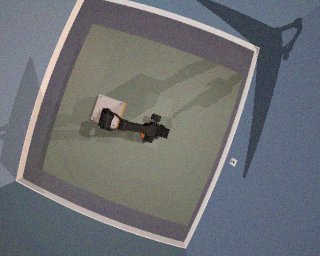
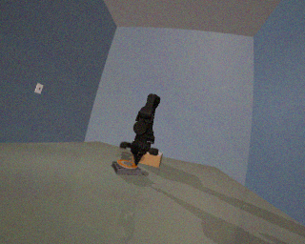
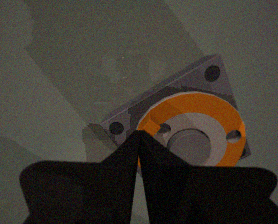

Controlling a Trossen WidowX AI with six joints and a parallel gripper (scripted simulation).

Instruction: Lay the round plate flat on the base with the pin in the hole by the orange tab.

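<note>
My gripper tip is 30 mm to the left of the round plate. From my gripper tip the other things lie so: square base: 10 mm behind, 50 mm to the right, 20 mm below.
</note>
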